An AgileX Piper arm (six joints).
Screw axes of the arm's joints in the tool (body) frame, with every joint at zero. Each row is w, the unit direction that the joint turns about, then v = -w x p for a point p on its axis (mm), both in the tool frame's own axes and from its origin. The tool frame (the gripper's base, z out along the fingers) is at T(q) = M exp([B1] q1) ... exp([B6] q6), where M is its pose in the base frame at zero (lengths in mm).
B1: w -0.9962 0 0.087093 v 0 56.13 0
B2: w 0 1 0 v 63.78 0 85.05
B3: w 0 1 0 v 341.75 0 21.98
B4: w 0 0 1 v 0 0 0
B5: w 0 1 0 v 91 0 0
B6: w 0 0 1 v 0 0 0
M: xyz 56.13 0 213.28 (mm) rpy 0 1.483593 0 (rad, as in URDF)
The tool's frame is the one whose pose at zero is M.
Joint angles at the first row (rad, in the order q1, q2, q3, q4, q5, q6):
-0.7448, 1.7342, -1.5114, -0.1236, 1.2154, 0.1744
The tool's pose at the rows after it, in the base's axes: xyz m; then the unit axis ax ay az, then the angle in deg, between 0 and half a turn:
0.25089, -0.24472, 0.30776, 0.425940, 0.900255, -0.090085, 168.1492
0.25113, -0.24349, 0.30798, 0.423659, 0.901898, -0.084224, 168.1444
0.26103, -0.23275, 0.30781, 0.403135, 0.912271, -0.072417, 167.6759
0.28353, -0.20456, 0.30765, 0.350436, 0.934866, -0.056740, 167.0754
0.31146, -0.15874, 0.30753, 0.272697, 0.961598, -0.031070, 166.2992
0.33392, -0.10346, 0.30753, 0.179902, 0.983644, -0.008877, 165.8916
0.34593, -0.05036, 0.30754, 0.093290, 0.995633, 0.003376, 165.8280
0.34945, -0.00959, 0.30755, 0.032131, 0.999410, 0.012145, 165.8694
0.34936, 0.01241, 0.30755, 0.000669, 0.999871, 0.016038, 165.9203
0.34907, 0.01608, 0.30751, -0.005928, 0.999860, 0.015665, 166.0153
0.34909, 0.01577, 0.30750, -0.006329, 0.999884, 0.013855, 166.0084
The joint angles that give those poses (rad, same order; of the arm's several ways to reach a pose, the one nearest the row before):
-0.7448, 1.7050, -1.5210, -0.1156, 1.2239, 0.1647
-0.7448, 1.7036, -1.5208, -0.1029, 1.2280, 0.1561
-0.7086, 1.7035, -1.5208, -0.0801, 1.2280, 0.1412
-0.6113, 1.7036, -1.5208, -0.0557, 1.2287, 0.1181
-0.4674, 1.7036, -1.5208, -0.0161, 1.2287, 0.0888
-0.3037, 1.7036, -1.5208, 0.0133, 1.2287, 0.0552
-0.1499, 1.7035, -1.5208, 0.0217, 1.2287, 0.0322
-0.0338, 1.7035, -1.5208, 0.0258, 1.2287, 0.0249
0.0292, 1.7035, -1.5208, 0.0258, 1.2287, 0.0249
0.0402, 1.7035, -1.5208, 0.0240, 1.2303, 0.0231
0.0402, 1.7036, -1.5208, 0.0203, 1.2303, 0.0231

